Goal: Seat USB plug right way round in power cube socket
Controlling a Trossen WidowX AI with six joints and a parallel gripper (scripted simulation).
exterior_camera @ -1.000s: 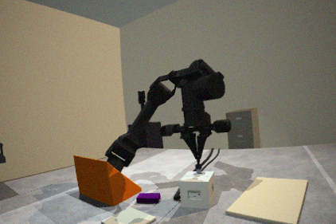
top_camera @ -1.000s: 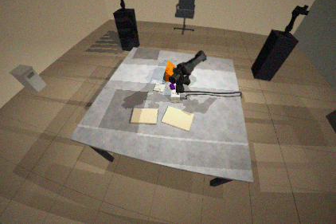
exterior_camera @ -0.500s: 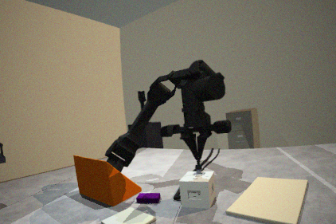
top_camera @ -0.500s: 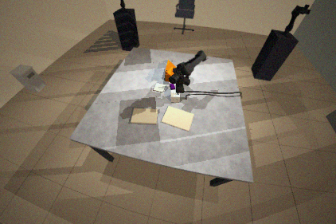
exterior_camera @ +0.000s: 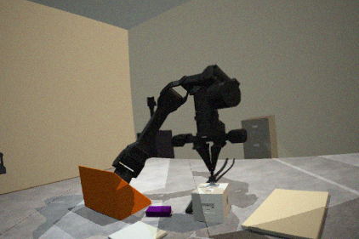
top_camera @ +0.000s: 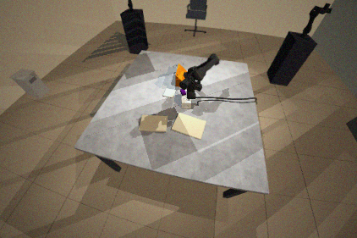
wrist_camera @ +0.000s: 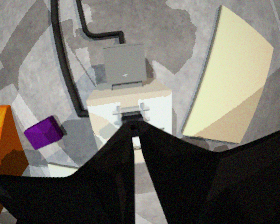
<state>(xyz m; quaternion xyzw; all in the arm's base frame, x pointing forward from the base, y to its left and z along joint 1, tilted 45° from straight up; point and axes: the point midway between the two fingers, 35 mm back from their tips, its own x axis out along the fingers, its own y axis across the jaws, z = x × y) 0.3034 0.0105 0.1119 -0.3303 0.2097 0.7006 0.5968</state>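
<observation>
The socket is 10 mm to the right of my gripper tip and 40 mm below it. Also, from my gripper tip: purple block (130 mm behind, 80 mm to the right, 110 mm below); then pale card (90 mm behind, 190 mm to the right, 110 mm below); then usb plug (20 mm below).
</observation>
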